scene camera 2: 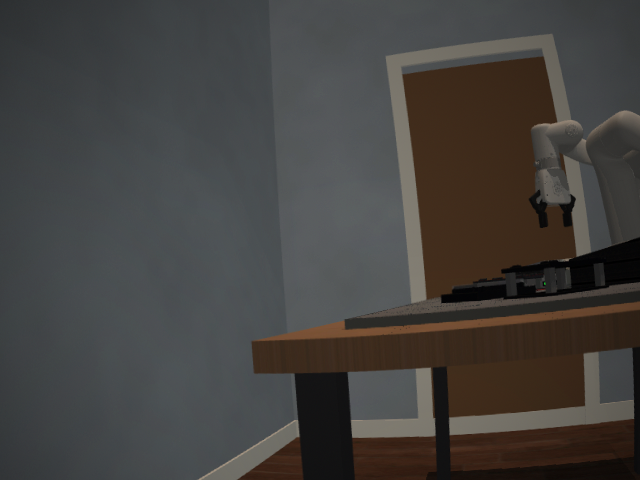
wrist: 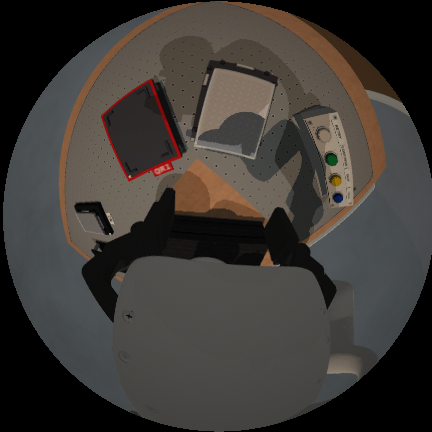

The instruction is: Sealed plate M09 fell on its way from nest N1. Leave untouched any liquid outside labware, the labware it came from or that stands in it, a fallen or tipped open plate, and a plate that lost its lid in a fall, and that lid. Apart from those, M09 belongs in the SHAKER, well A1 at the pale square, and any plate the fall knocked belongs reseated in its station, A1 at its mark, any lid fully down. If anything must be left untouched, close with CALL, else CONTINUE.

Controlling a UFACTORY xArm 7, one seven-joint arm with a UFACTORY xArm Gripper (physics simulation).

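Where they show: gripper, between the fingertips: (scene camera 2: pixel 556 226) (wrist: pixel 224 210); arm's base, origin of its link: (scene camera 2: pixel 631 247).
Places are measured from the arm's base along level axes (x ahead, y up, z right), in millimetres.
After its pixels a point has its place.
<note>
My gripper (scene camera 2: pixel 555 225) @(y 89, x 173, z 205 mm) (wrist: pixel 224 210) @(y 89, x 173, z 205 mm) is open and empty, high above the table. In the wrist view a pale, see-through-topped plate (wrist: pixel 237 95) @(y -8, x 242, z 292 mm) lies in a black-framed station (wrist: pixel 201 102) @(y -25, x 267, z 252 mm), ahead of the fingers, partly in shadow. Its label does not show, so I cannot tell whether it is M09. To its left is a dark platform (wrist: pixel 140 132) @(y -40, x 312, z 151 mm) with a red border, corner brackets and a red tag (wrist: pixel 163 169) @(y -78, x 233, z 106 mm) that I cannot read surely. Button panel (wrist: pixel 343 145) @(y 0, x 91, z 413 mm) stands at the right with white, green, yellow and blue buttons. No liquid can be made out.
A small black-framed item (wrist: pixel 94 219) @(y -52, x 330, z -171 mm) lies at the far left. A long black structure (wrist: pixel 217 230) @(y -47, x 59, z 95 mm) shows beyond and between the fingers. In the scene view, low black equipment (scene camera 2: pixel 465 291) @(y -61, x 396, z -260 mm) and grey posts (scene camera 2: pixel 550 280) @(y -55, x 229, z -441 mm) stand on the grey board (scene camera 2: pixel 392 318) @(y -83, x 441, z -654 mm) over the wooden table (scene camera 2: pixel 320 353) @(y -109, x 485, z -788 mm).
</note>
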